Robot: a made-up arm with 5 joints. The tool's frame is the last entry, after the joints.
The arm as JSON. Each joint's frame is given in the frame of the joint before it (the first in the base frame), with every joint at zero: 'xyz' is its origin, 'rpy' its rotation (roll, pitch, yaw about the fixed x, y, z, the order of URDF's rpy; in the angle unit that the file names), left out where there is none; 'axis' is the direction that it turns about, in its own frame. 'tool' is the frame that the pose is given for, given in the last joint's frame.
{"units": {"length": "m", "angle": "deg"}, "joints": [
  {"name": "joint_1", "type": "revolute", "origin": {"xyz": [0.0, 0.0, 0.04]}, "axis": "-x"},
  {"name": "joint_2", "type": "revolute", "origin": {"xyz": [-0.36, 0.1, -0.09]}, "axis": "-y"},
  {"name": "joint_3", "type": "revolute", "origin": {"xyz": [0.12, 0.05, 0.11]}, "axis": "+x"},
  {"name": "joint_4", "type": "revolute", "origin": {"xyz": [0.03, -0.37, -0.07]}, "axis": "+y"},
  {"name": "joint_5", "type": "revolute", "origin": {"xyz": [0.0, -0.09, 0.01]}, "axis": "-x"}
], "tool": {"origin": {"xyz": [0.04, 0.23, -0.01]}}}
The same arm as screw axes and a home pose.
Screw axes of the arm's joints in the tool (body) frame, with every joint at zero. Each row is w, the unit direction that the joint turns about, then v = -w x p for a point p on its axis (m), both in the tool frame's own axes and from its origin. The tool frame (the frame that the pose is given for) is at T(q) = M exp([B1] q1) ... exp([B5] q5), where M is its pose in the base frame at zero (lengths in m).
B1 = (-1, 0, 0, 0, -0.05, 0.08)
B2 = (0, -1, 0, -0.04, 0, 0.19)
B3 = (1, 0, 0, 0, 0.07, -0.23)
B4 = (0, 1, 0, 0, 0, -0.04)
B5 = (-1, 0, 0, 0, -0.01, -0.23)
M: xyz -0.17 -0.08 -0.01 (m) quaternion w x y z 1 0 0 0

